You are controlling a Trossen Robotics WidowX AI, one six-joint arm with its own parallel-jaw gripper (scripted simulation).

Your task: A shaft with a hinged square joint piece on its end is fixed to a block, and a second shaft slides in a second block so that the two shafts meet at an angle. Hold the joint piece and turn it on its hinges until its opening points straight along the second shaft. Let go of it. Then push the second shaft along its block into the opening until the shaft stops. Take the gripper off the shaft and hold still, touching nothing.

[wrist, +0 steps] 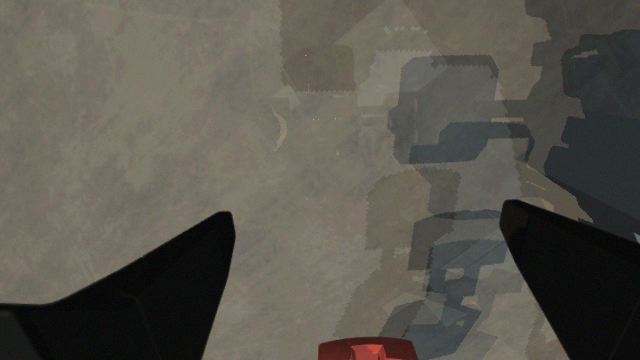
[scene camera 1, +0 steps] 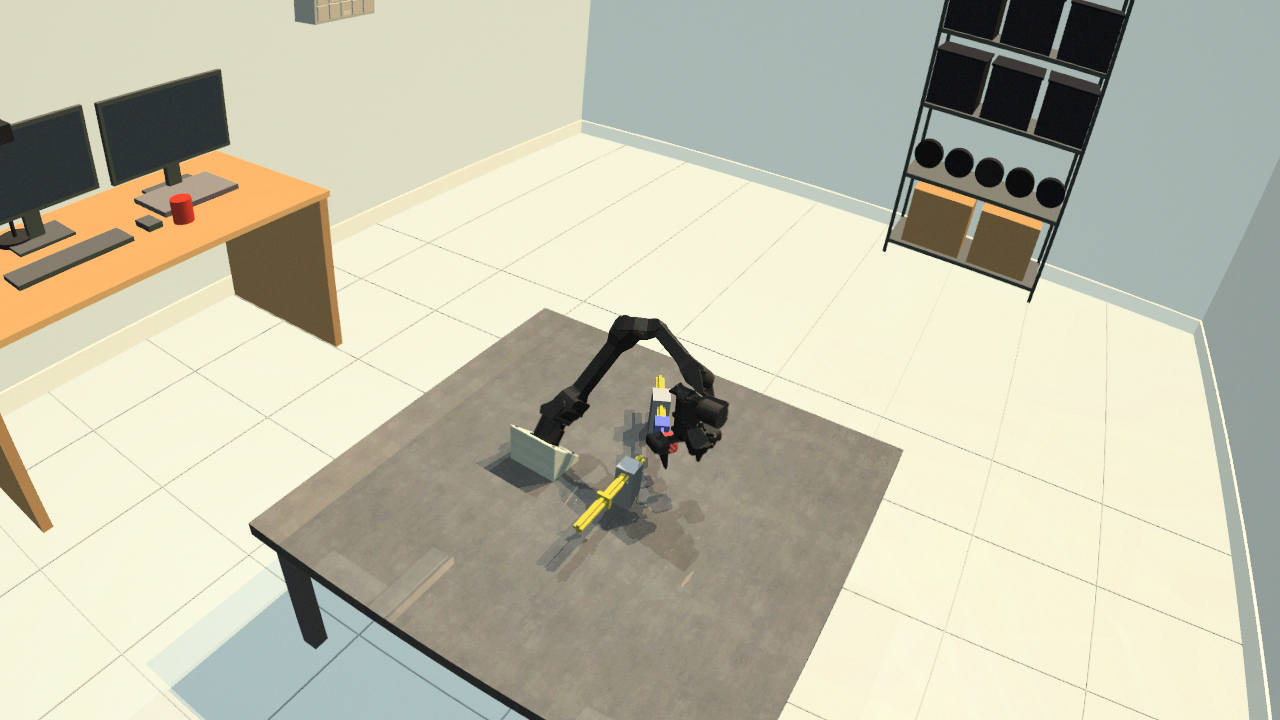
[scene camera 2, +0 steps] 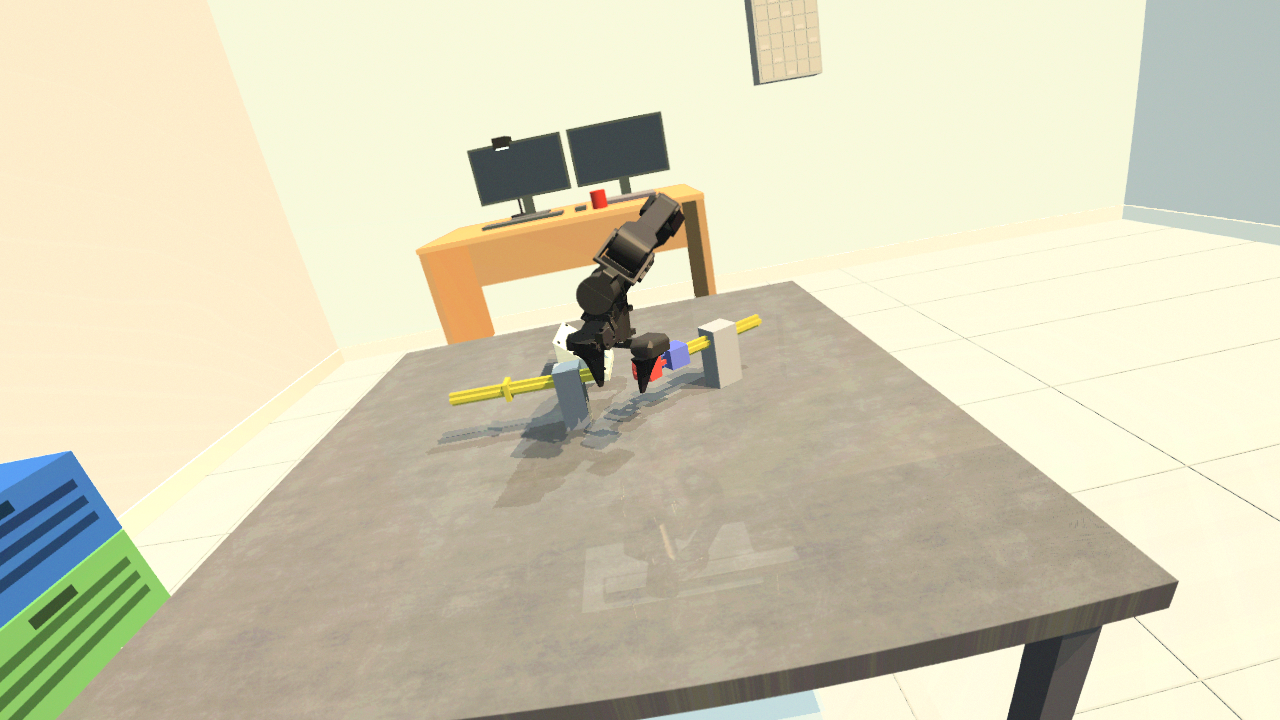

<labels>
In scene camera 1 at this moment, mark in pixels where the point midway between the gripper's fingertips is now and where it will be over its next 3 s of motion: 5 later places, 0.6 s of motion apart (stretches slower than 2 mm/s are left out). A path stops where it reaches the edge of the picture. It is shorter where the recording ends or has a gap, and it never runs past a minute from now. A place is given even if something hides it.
The gripper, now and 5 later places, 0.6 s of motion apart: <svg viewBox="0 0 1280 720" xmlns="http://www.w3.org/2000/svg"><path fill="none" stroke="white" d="M681 464L673 451L669 454L668 457L666 458L660 458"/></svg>
</labels>
